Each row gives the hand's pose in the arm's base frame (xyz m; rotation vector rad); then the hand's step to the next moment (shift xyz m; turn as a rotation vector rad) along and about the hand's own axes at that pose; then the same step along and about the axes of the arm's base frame.
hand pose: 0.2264 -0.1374 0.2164 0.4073 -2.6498 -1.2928
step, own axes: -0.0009 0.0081 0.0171 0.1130 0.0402 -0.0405
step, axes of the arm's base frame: -0.0051 0.0178 -0.0041 -0.1034 -0.0420 0.0598
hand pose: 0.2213 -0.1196 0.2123 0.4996 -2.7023 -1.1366
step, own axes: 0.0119 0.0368 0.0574 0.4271 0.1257 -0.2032
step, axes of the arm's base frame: -0.0359 0.0577 -0.0132 -0.3705 -0.2090 0.2420
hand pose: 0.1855 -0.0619 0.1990 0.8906 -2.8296 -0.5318
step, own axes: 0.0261 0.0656 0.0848 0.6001 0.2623 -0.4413
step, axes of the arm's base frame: -0.0751 0.0599 -0.0543 -0.5312 -0.2737 0.5163
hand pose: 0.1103 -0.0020 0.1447 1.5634 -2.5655 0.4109
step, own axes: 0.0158 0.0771 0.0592 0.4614 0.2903 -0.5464
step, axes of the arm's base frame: -0.0727 0.0030 -0.0663 -0.4966 -0.1131 0.5800
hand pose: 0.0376 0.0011 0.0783 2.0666 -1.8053 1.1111
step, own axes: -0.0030 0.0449 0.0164 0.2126 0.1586 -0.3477
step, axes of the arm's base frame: -0.0342 -0.0182 -0.0282 -0.2908 -0.0026 0.3266
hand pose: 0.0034 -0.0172 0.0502 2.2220 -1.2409 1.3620
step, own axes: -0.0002 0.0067 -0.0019 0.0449 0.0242 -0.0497
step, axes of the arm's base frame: -0.0064 -0.0028 -0.0005 -0.0399 -0.0090 0.0583
